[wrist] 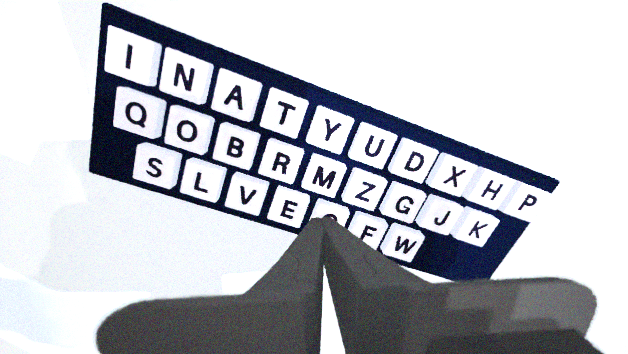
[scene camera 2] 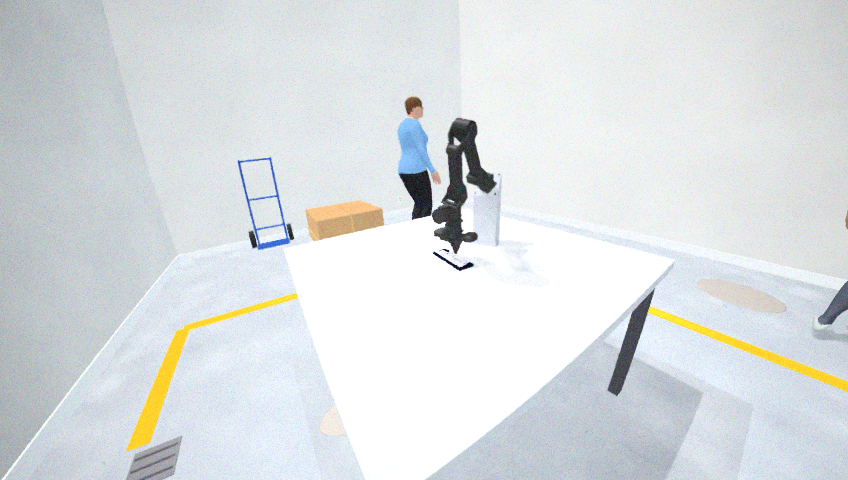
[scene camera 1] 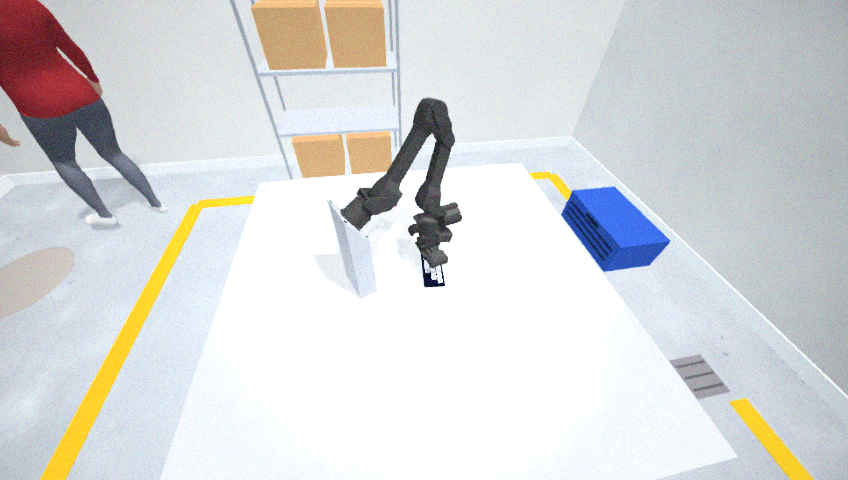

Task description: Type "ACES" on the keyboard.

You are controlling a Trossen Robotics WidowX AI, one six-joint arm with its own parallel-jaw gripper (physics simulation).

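Places are measured from the arm's base along level axes (x down, y left, z ahead), in metres.
Pixels of known places: gripper, between the fingertips: (wrist: 320,226) (scene camera 2: 455,253) (scene camera 1: 426,259); arm's base, origin of its link: (scene camera 2: 487,185) (scene camera 1: 349,220).
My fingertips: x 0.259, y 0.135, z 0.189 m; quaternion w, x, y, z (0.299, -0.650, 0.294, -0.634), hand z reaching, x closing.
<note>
Ahead of a thing's pixels: the offset from my fingertips to its top centre. Level surfaces: height alone.
The dark blue keyboard @(dx +0.006, dy +0.007, dz +0.019 m) (scene camera 1: 429,280) (scene camera 2: 460,266) (wrist: 450,257) lies flat on the white table @(dx +0.024 m) (scene camera 1: 416,368) (scene camera 2: 446,356), with white lettered keys in three rows. In the wrist view, the A key @(dx +0.006, dy +0.061, dz +0.022 m) (wrist: 230,96) is in the top row, and the S key @(dx +0.006, dy +0.071, dz -0.024 m) (wrist: 155,167) and the E key @(dx +0.006, dy +0.015, dz -0.005 m) (wrist: 288,209) are in the bottom row. My gripper (scene camera 1: 436,263) (scene camera 2: 456,251) (wrist: 320,226) is shut and empty, pointing down over the keyboard. Its tips cover the lower part of the C key @(dx +0.006, dy -0.004, dz +0.002 m) (wrist: 334,209), between E and F; whether they touch it I cannot tell.
A white upright panel (scene camera 1: 357,261) (scene camera 2: 487,220) stands at the arm's base. Around the table are a blue box (scene camera 1: 621,220), cardboard boxes (scene camera 2: 346,220), a blue hand truck (scene camera 2: 263,197), a person in red (scene camera 1: 47,71) and a person in light blue (scene camera 2: 412,145).
</note>
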